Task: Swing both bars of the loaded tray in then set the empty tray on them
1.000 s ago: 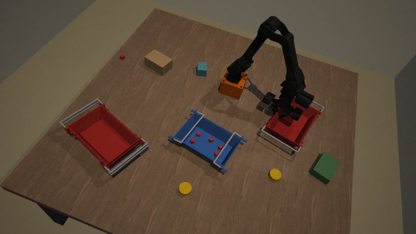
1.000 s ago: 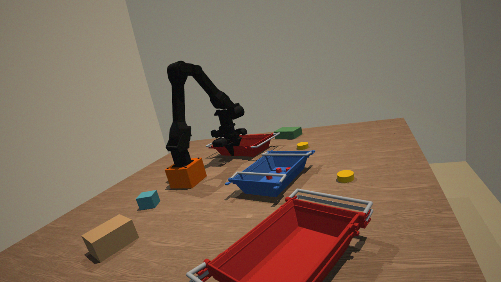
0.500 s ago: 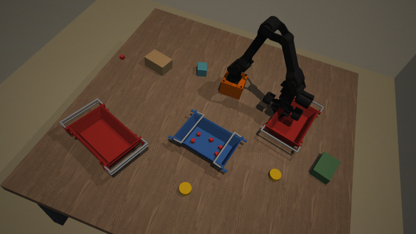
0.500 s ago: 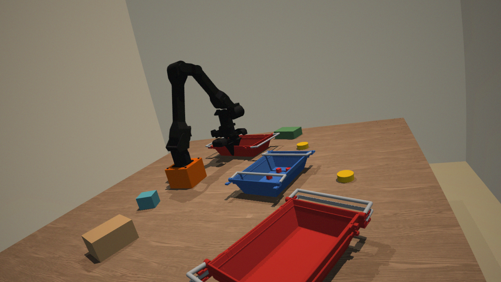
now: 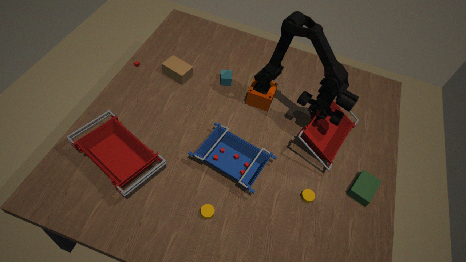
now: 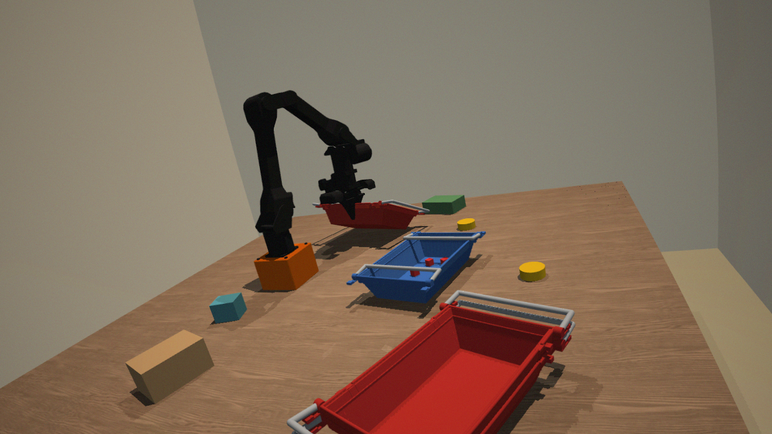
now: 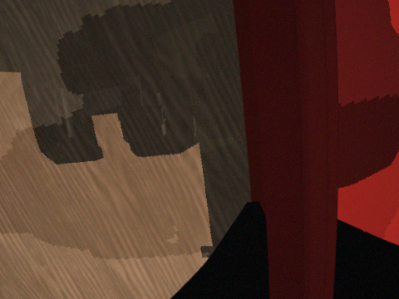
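Now: gripper tip 7 cm to the right of the red tray and 1 cm short of it. The rest, counted from my gripper tip: teal cube 45 cm to the right, 8 cm behind, 5 cm below; then green box 28 cm to the left, 17 cm ahead, 6 cm below; then tan box 66 cm to the right, 5 cm below.
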